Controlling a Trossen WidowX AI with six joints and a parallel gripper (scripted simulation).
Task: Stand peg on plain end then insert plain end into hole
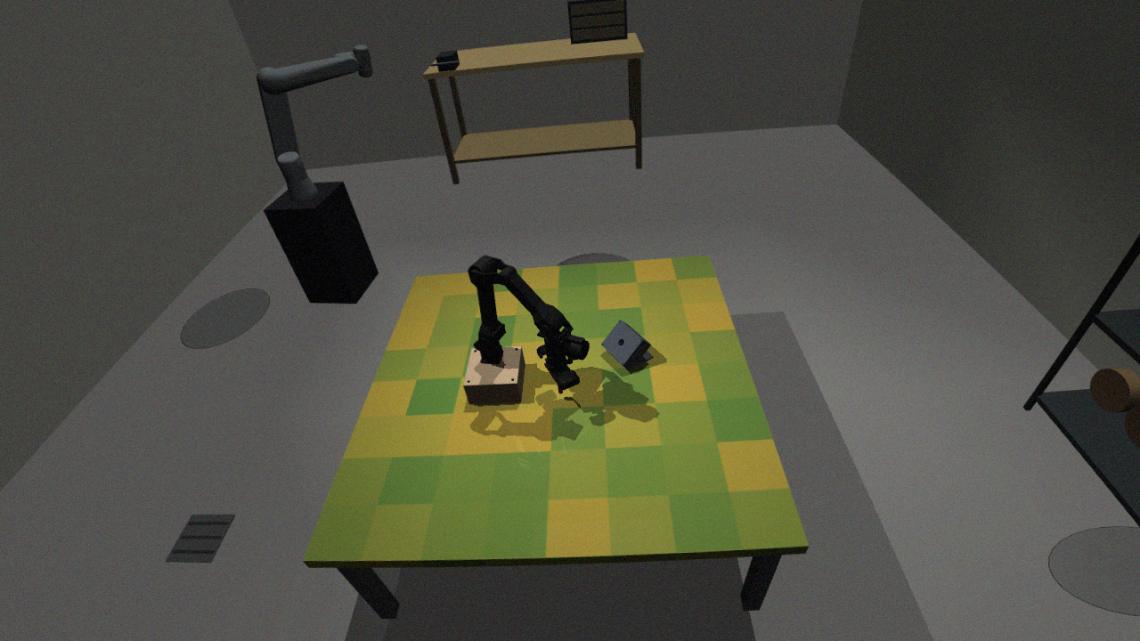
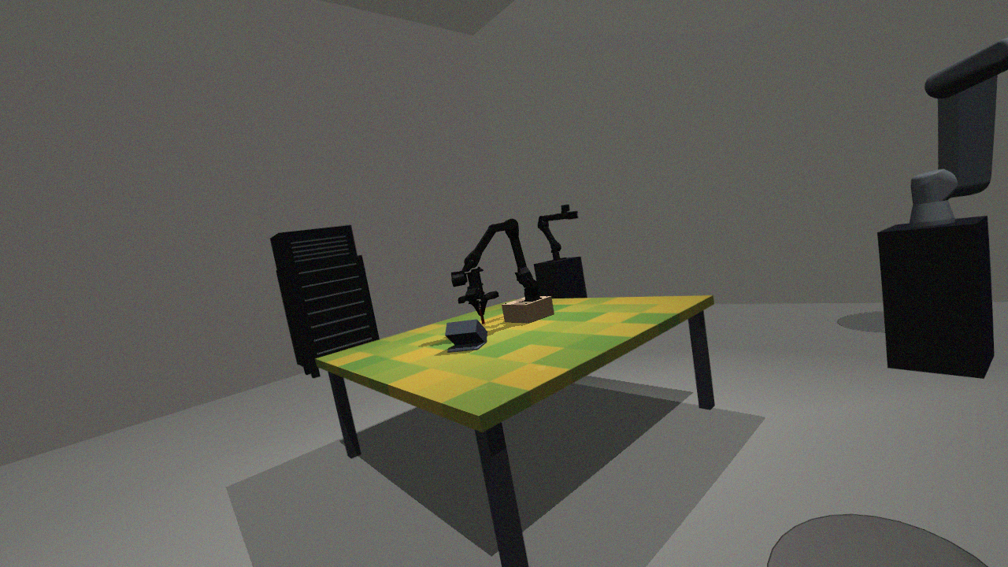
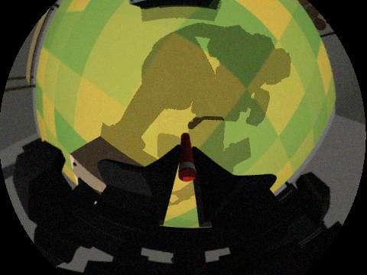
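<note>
The sloped panel is 210 mm to the left of my gripper tip, 190 mm ahead of it and 20 mm below it. Round my gripper tip: red peg: 20 mm above.
</note>
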